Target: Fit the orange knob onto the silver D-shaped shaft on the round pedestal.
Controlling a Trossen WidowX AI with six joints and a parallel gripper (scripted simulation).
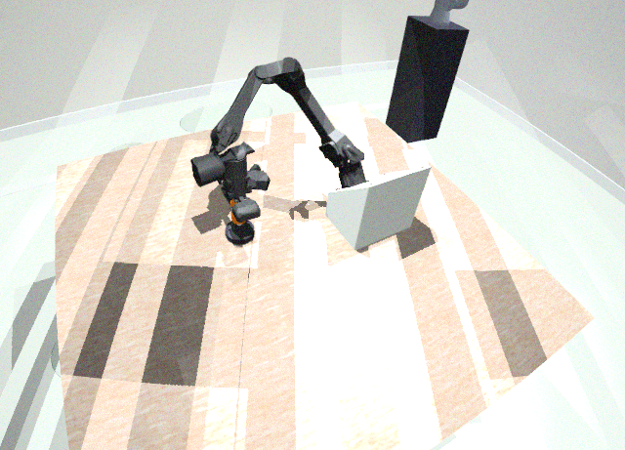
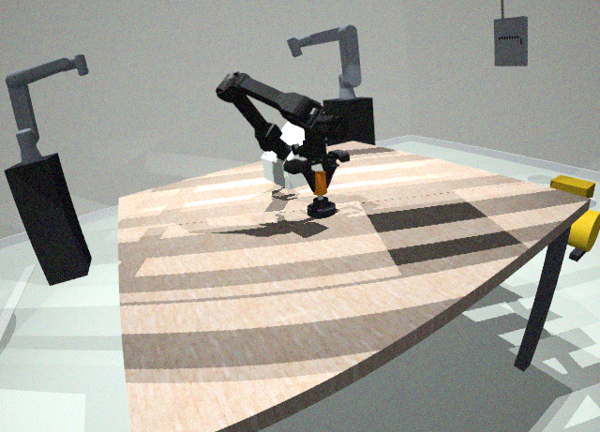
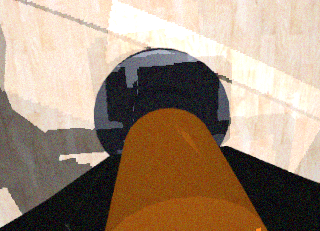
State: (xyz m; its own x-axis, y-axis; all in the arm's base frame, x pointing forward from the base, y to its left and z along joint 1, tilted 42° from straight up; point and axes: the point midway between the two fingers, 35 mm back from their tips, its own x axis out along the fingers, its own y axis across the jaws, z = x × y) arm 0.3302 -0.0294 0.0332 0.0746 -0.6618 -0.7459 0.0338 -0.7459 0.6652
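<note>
My gripper tip is now 30 mm below the orange knob. Also, from my gripper tip: round pedestal (40 mm below).
</note>
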